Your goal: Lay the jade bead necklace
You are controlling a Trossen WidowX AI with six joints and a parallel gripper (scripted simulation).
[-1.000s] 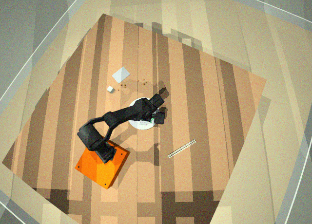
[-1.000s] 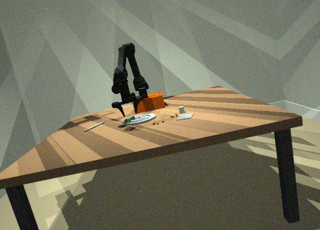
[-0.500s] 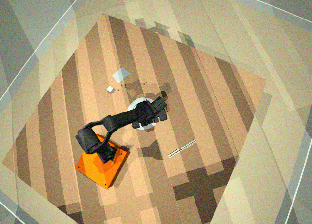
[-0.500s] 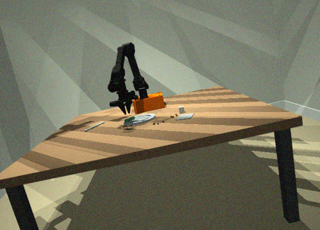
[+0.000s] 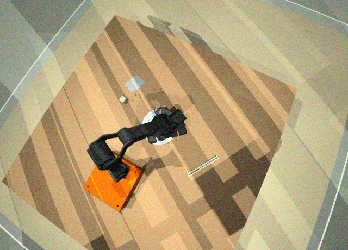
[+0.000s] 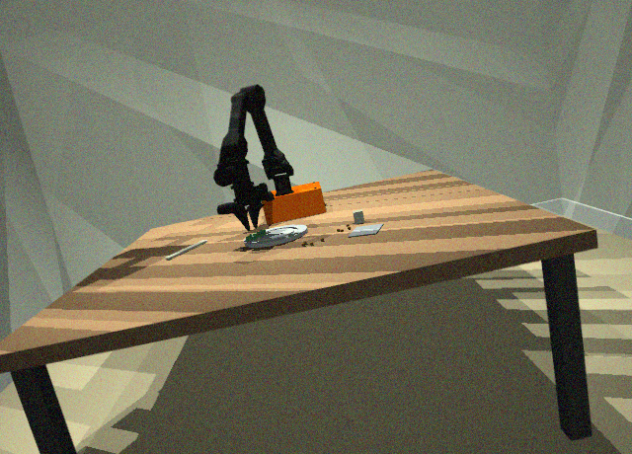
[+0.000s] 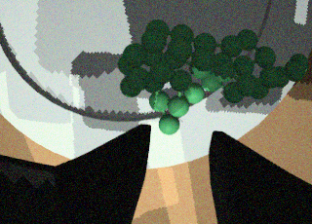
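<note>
The round bead board lies 7 cm to the left of my gripper tip, 3 cm below it and 3 cm ahead of it. From my gripper tip the other things lie so: grey flat plate (31 cm to the left, 22 cm ahead, 3 cm below); small white cube (32 cm to the left, 10 cm ahead, 2 cm below).
</note>
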